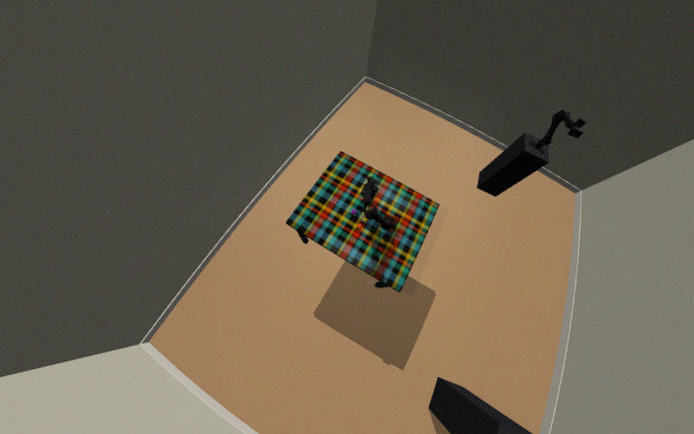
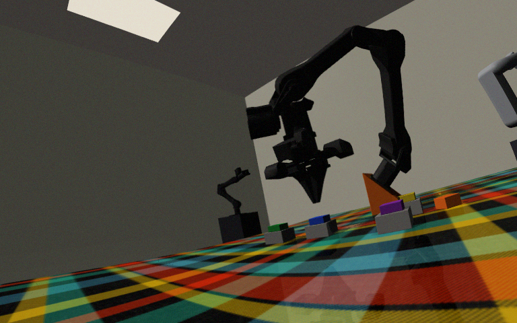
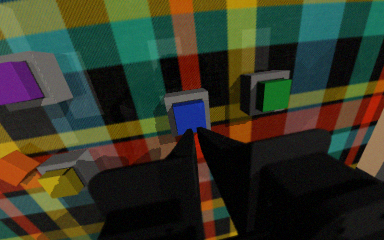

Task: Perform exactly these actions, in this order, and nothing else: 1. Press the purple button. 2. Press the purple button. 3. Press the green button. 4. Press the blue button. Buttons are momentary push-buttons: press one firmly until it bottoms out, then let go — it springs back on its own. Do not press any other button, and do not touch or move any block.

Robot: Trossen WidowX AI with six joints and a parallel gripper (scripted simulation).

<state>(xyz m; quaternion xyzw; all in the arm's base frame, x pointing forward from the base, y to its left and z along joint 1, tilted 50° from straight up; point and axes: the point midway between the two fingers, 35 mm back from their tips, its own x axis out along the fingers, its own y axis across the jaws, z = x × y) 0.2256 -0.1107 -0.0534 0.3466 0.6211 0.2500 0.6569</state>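
Right now my gripper tip is 3 cm above the blue button. Also, from my gripper tip: purple button (8 cm ahead, 15 cm to the left, 3 cm below); then yellow button (4 cm behind, 17 cm to the left, 3 cm below); then green button (10 cm to the right, 3 cm below).
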